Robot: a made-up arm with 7 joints.
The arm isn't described. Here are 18 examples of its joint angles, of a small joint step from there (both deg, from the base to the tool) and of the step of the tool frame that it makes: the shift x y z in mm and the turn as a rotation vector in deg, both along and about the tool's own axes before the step.
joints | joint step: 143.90 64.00 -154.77 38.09 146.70 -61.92 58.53 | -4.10 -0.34 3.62 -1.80 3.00 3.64 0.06
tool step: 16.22 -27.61 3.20 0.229 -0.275 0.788
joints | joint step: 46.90 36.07 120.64 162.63 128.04 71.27 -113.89 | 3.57 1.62 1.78 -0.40 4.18 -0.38 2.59
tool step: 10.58 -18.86 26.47 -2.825 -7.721 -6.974
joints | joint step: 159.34 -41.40 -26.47 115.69 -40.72 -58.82 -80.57 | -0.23 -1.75 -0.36 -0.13 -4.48 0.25 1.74
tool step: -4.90 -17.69 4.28 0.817 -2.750 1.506
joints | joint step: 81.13 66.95 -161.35 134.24 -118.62 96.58 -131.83 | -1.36 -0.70 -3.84 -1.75 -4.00 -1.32 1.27
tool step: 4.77 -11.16 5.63 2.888 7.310 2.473
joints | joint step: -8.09 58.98 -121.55 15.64 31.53 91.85 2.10 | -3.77 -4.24 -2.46 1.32 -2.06 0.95 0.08
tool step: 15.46 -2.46 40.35 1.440 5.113 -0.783
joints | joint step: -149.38 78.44 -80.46 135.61 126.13 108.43 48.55 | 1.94 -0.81 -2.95 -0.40 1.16 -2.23 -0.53
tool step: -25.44 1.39 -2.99 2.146 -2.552 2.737
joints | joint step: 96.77 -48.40 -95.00 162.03 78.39 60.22 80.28 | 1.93 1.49 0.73 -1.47 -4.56 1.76 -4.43
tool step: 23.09 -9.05 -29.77 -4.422 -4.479 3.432
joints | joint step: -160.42 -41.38 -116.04 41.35 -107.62 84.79 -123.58 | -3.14 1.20 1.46 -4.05 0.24 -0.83 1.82
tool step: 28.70 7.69 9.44 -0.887 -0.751 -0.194
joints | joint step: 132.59 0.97 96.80 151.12 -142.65 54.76 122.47 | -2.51 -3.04 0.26 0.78 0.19 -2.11 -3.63
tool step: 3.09 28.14 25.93 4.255 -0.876 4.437
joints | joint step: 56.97 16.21 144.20 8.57 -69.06 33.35 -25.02 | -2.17 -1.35 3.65 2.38 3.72 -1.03 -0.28
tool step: 12.14 -12.49 5.56 -0.497 -0.423 -2.450
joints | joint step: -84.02 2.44 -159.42 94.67 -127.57 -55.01 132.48 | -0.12 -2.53 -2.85 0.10 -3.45 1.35 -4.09
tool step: 10.14 -34.08 -10.32 -5.073 0.365 2.622
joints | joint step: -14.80 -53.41 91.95 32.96 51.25 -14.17 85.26 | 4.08 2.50 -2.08 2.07 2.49 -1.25 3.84
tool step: 14.80 16.31 29.92 1.950 5.891 -8.018
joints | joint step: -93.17 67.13 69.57 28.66 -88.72 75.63 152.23 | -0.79 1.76 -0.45 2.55 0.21 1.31 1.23
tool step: 8.21 9.60 -13.78 -0.954 0.698 -4.157
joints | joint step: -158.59 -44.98 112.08 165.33 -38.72 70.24 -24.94 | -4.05 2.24 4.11 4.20 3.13 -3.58 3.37
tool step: -8.07 -21.68 -32.34 3.026 -3.353 -9.043
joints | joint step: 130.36 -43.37 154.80 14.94 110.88 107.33 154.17 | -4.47 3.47 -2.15 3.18 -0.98 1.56 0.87
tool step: 24.81 -33.65 34.33 -5.081 -5.259 3.728
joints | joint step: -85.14 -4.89 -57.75 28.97 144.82 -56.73 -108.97 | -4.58 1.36 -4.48 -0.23 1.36 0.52 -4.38
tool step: 4.06 -5.35 -7.11 -2.502 5.530 -3.449
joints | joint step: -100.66 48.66 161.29 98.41 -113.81 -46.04 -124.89 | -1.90 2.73 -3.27 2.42 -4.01 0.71 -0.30
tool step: -14.73 -1.08 34.31 5.869 -4.451 5.880
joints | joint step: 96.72 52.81 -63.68 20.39 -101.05 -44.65 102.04 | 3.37 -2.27 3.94 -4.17 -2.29 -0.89 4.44
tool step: -42.19 -2.15 2.12 0.259 6.550 1.624
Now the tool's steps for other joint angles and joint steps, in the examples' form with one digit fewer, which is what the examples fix.
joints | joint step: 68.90 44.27 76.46 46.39 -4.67 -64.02 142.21 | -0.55 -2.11 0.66 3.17 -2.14 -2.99 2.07
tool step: -19.6 -13.9 0.4 -0.18 7.29 1.65
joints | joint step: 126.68 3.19 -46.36 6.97 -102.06 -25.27 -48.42 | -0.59 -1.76 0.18 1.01 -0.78 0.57 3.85
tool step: -2.0 7.9 6.6 -1.78 1.23 -2.60
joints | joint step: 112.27 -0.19 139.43 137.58 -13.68 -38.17 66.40 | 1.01 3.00 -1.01 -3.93 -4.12 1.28 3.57
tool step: 26.1 6.7 4.5 -3.13 1.38 -0.83
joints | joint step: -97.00 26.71 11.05 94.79 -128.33 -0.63 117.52 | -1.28 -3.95 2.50 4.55 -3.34 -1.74 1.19
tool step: 31.1 8.0 46.9 3.02 -7.38 1.84
